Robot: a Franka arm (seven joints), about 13 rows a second.
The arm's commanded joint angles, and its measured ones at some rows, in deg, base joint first. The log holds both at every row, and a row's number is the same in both.
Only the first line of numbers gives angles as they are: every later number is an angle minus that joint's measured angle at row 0.
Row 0, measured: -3.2 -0.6 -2.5 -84.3 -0.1 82.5 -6.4
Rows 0 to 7, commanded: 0.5 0.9 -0.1 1.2 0.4 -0.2 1.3; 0.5 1.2 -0.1 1.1 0.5 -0.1 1.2; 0.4 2.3 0.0 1.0 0.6 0.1 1.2; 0.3 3.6 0.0 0.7 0.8 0.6 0.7; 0.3 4.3 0.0 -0.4 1.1 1.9 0.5; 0.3 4.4 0.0 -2.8 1.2 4.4 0.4; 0.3 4.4 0.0 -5.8 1.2 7.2 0.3; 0.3 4.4 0.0 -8.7 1.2 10.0 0.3
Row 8, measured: 0.1 4.9 0.1 -3.8 0.5 5.8 0.0
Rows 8 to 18, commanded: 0.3 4.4 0.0 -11.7 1.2 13.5 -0.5; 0.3 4.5 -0.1 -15.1 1.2 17.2 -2.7; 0.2 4.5 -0.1 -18.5 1.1 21.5 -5.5; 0.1 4.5 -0.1 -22.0 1.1 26.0 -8.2; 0.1 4.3 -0.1 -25.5 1.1 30.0 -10.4; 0.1 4.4 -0.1 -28.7 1.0 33.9 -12.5; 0.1 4.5 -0.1 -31.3 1.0 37.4 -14.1; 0.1 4.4 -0.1 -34.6 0.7 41.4 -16.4; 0.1 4.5 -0.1 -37.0 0.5 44.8 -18.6; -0.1 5.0 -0.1 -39.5 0.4 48.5 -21.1; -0.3 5.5 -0.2 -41.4 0.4 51.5 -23.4
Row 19, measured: 0.0 6.5 0.0 -36.4 0.4 45.9 -18.6
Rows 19 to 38, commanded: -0.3 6.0 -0.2 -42.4 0.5 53.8 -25.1; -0.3 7.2 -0.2 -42.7 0.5 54.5 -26.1; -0.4 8.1 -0.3 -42.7 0.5 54.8 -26.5; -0.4 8.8 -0.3 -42.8 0.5 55.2 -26.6; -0.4 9.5 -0.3 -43.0 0.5 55.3 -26.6; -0.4 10.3 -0.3 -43.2 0.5 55.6 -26.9; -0.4 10.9 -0.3 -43.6 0.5 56.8 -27.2; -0.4 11.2 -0.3 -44.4 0.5 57.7 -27.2; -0.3 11.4 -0.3 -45.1 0.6 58.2 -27.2; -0.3 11.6 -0.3 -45.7 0.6 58.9 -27.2; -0.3 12.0 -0.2 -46.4 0.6 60.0 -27.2; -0.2 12.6 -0.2 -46.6 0.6 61.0 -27.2; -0.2 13.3 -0.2 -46.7 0.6 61.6 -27.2; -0.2 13.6 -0.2 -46.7 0.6 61.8 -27.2; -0.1 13.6 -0.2 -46.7 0.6 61.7 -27.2; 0.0 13.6 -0.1 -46.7 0.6 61.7 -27.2; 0.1 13.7 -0.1 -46.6 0.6 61.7 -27.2; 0.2 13.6 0.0 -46.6 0.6 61.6 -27.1; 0.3 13.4 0.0 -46.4 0.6 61.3 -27.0; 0.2 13.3 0.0 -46.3 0.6 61.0 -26.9
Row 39, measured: 0.0 13.9 0.0 -46.2 0.4 60.6 -26.2
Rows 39 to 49, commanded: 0.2 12.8 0.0 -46.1 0.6 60.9 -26.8; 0.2 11.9 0.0 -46.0 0.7 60.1 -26.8; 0.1 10.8 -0.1 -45.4 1.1 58.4 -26.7; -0.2 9.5 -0.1 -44.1 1.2 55.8 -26.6; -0.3 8.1 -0.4 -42.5 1.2 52.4 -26.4; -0.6 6.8 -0.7 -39.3 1.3 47.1 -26.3; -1.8 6.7 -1.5 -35.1 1.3 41.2 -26.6; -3.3 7.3 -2.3 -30.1 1.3 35.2 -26.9; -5.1 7.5 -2.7 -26.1 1.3 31.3 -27.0; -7.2 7.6 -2.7 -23.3 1.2 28.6 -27.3; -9.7 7.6 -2.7 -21.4 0.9 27.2 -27.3
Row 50, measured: -5.6 6.3 -3.0 -26.5 0.5 31.1 -26.3
